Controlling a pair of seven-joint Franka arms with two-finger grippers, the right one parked.
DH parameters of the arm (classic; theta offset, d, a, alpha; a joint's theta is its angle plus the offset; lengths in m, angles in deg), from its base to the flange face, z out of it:
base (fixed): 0 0 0 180
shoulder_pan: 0 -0.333 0 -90
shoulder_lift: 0 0 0 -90
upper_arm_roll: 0 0.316 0.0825 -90
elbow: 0 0 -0.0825 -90
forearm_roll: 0 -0.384 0 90
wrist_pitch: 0 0 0.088 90
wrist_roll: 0 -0.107 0 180
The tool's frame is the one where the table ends.
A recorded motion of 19 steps. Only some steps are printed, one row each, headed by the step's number.
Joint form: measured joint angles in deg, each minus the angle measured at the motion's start. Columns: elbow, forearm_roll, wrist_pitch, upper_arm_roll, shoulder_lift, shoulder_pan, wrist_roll.
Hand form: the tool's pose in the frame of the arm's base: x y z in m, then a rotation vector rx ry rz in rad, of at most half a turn. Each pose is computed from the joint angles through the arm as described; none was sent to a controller.
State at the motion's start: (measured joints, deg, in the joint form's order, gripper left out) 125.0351 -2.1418 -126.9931 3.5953 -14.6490 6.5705 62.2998
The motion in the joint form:
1: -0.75 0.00 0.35 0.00 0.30 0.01 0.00
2: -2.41 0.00 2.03 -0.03 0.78 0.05 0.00
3: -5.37 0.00 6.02 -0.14 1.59 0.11 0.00
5: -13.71 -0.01 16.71 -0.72 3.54 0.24 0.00
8: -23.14 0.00 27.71 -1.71 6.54 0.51 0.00
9: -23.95 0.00 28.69 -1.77 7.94 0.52 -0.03
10: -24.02 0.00 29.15 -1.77 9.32 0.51 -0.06
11: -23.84 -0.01 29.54 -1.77 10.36 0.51 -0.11
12: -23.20 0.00 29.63 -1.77 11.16 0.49 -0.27
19: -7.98 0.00 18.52 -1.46 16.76 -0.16 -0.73
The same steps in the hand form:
1: 0.5372 -0.0267 0.2624 -2.6118 -1.4429 0.2286
2: 0.5442 -0.0278 0.2761 -2.6162 -1.4449 0.2185
3: 0.5534 -0.0299 0.2999 -2.6143 -1.4424 0.2226
5: 0.5725 -0.0376 0.3679 -2.6144 -1.4316 0.2300
8: 0.5797 -0.0501 0.4590 -2.6393 -1.4202 0.1996
9: 0.5767 -0.0503 0.4785 -2.6522 -1.4258 0.1740
10: 0.5723 -0.0497 0.4923 -2.6620 -1.4315 0.1535
11: 0.5681 -0.0491 0.5008 -2.6670 -1.4334 0.1437
12: 0.5640 -0.0485 0.5034 -2.6699 -1.4309 0.1430
19: 0.5279 -0.0366 0.4485 -2.6867 -1.4435 0.1170

